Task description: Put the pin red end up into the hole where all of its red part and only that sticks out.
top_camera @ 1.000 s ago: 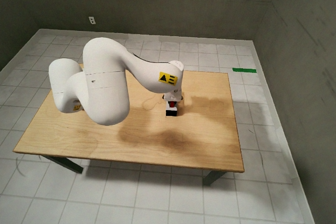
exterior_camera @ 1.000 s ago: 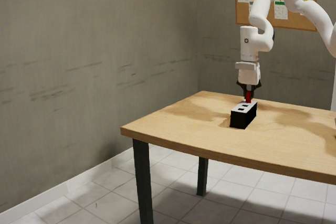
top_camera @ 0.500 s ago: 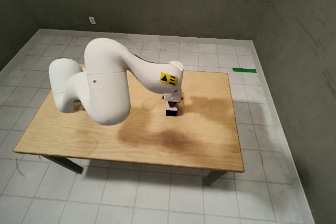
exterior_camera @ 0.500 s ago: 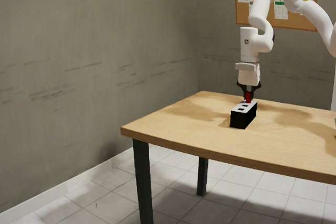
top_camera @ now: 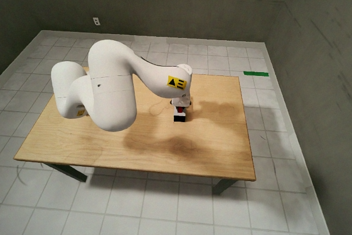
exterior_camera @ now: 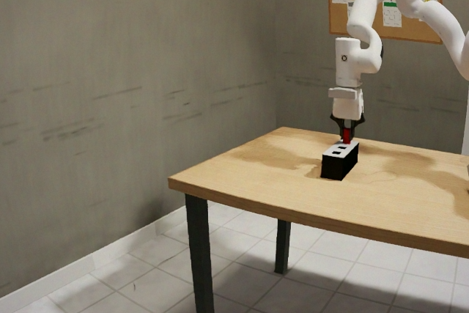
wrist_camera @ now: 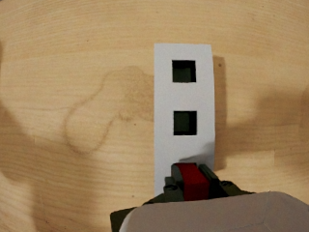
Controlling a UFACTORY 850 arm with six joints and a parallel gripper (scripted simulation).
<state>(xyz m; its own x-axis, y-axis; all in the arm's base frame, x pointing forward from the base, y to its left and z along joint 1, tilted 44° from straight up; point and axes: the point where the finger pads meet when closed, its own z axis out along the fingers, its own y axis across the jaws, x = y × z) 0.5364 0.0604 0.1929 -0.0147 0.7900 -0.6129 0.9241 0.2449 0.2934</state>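
My hand is 10 mm above the pin. From my hand the other things lie so: black block: 60 mm to the left, 70 mm below.
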